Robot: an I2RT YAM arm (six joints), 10 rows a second.
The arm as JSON. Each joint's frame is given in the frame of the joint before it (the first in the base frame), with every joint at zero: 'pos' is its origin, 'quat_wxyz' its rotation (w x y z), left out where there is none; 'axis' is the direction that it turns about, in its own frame. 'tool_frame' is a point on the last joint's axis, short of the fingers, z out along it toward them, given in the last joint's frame.
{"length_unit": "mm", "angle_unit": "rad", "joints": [
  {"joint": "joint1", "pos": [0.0, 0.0, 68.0], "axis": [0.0, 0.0, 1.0]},
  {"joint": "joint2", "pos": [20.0, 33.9, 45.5], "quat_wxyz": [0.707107, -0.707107, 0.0, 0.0], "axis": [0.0, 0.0, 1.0]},
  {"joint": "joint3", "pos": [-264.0, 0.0, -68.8], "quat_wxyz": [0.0, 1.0, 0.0, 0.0], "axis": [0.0, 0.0, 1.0]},
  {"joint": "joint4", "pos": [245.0, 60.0, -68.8], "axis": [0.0, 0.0, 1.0]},
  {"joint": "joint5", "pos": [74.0, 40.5, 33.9], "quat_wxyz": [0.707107, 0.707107, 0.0, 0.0], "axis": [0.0, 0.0, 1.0]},
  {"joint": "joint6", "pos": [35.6, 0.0, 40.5], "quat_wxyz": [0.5, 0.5, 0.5, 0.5], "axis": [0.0, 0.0, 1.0]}
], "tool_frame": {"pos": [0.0, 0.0, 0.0], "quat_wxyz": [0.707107, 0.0, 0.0, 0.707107]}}
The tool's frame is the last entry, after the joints.
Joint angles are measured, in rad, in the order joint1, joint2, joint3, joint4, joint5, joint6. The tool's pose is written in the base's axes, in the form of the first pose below.
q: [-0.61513 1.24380 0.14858 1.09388 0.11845 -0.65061]
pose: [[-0.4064 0.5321 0.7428 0.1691], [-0.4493 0.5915 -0.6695 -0.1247], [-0.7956 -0.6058 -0.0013 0.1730], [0 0 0 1]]
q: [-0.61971 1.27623 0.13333 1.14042 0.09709 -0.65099]
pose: [[-0.3997 0.5214 0.7539 0.1682], [-0.4557 0.6006 -0.6570 -0.1242], [-0.7953 -0.6062 -0.0025 0.1678], [0 0 0 1]]
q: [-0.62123 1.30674 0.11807 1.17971 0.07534 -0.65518]
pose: [[-0.3967 0.5043 0.7670 0.1673], [-0.4632 0.6114 -0.6416 -0.1230], [-0.7925 -0.6098 -0.0089 0.1624], [0 0 0 1]]
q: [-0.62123 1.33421 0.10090 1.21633 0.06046 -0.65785]
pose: [[-0.3962 0.4902 0.7764 0.1658], [-0.4670 0.6205 -0.6300 -0.1213], [-0.7906 -0.6121 -0.0169 0.1570], [0 0 0 1]]
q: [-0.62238 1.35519 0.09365 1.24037 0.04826 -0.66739]
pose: [[-0.3982 0.4775 0.7832 0.1654], [-0.4752 0.6230 -0.6214 -0.1208], [-0.7846 -0.6196 -0.0211 0.1540], [0 0 0 1]]
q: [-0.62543 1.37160 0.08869 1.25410 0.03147 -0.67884]
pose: [[-0.4016 0.4606 0.7916 0.1650], [-0.4841 0.6269 -0.6104 -0.1206], [-0.7774 -0.6283 -0.0288 0.1512], [0 0 0 1]]
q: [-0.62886 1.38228 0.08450 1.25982 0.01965 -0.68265]
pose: [[-0.4048 0.4493 0.7964 0.1645], [-0.4855 0.6325 -0.6036 -0.1205], [-0.7749 -0.6310 -0.0379 0.1489], [0 0 0 1]]
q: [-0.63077 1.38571 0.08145 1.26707 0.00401 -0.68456]
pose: [[-0.3982 0.4404 0.8046 0.1641], [-0.4922 0.6377 -0.5926 -0.1200], [-0.7741 -0.6320 -0.0372 0.1484], [0 0 0 1]]
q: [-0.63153 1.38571 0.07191 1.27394 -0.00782 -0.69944]
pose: [[-0.4006 0.4262 0.8111 0.1626], [-0.5046 0.6363 -0.5836 -0.1186], [-0.7648 -0.6430 -0.0398 0.1469], [0 0 0 1]]
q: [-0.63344 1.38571 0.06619 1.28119 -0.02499 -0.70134]
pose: [[-0.3924 0.4168 0.8199 0.1617], [-0.5121 0.6415 -0.5712 -0.1176], [-0.7640 -0.6440 -0.0383 0.1464], [0 0 0 1]]
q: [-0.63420 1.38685 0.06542 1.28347 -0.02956 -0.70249]
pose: [[-0.3906 0.4141 0.8221 0.1616], [-0.5144 0.6424 -0.5680 -0.1176], [-0.7634 -0.6448 -0.0379 0.1463], [0 0 0 1]]
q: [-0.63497 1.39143 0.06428 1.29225 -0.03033 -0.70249]
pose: [[-0.3887 0.4157 0.8222 0.1615], [-0.5158 0.6413 -0.5681 -0.1176], [-0.7635 -0.6449 -0.0349 0.1462], [0 0 0 1]]
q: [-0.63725 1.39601 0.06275 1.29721 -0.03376 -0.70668]
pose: [[-0.3905 0.4128 0.8228 0.1611], [-0.5183 0.6401 -0.5671 -0.1178], [-0.7608 -0.6480 -0.0360 0.1455], [0 0 0 1]]
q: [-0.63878 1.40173 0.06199 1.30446 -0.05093 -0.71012]
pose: [[-0.3830 0.4021 0.8316 0.1613], [-0.5265 0.6447 -0.5542 -0.1175], [-0.7590 -0.6502 -0.0352 0.1451], [0 0 0 1]]
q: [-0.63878 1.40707 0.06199 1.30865 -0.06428 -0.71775]
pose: [[-0.3794 0.3901 0.8389 0.1617], [-0.5357 0.6466 -0.5430 -0.1172], [-0.7543 -0.6555 -0.0363 0.1446], [0 0 0 1]]
